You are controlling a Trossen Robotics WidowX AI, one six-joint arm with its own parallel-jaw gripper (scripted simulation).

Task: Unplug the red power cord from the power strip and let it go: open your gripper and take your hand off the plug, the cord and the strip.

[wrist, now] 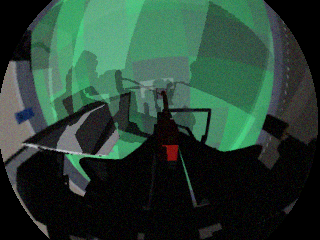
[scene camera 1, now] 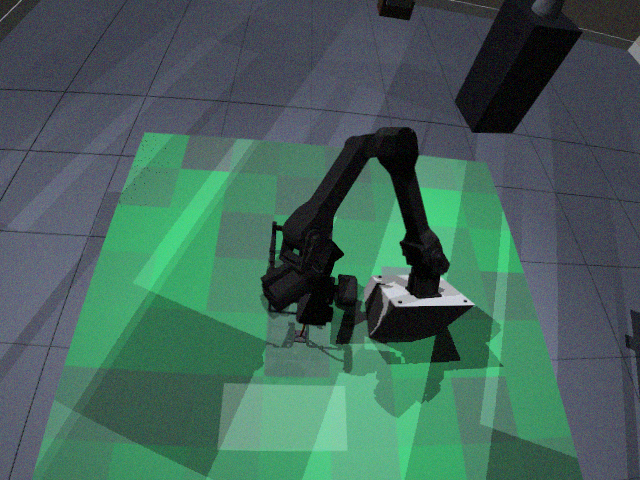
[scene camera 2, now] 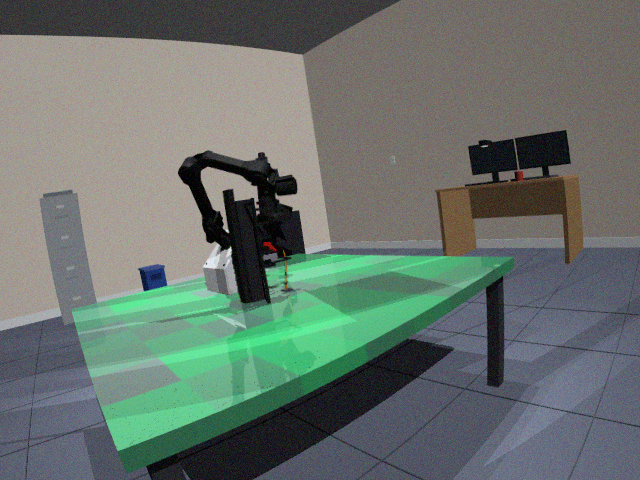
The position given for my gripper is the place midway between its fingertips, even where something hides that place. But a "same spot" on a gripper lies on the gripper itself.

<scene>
My gripper shows in the wrist view, in scene camera 1 [307,300] and in scene camera 2. The same spot on my gripper: [scene camera 2: 271,228] is [wrist: 196,176].
</scene>
